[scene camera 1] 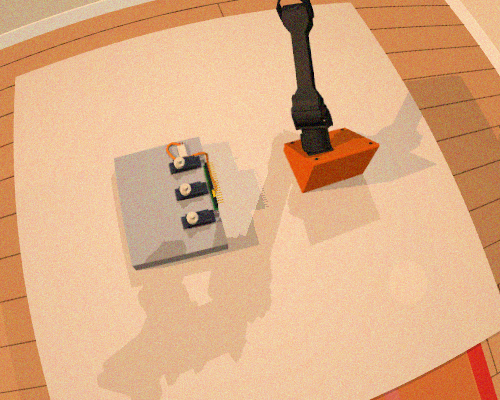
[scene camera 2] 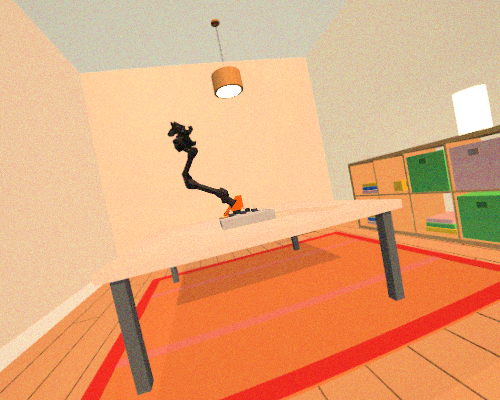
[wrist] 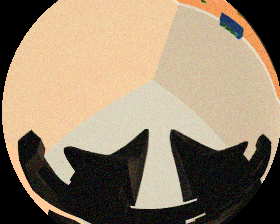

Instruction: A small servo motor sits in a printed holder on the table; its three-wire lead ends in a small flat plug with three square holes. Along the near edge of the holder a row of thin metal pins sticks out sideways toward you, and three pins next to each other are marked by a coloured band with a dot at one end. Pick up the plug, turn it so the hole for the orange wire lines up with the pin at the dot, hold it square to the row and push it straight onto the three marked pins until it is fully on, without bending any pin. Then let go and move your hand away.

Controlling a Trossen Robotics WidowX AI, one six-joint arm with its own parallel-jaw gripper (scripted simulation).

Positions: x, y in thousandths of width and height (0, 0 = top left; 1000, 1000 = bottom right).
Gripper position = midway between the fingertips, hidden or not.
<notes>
I see my gripper (wrist: 570, 596) and a grey holder (scene camera 1: 303, 536).
</notes>
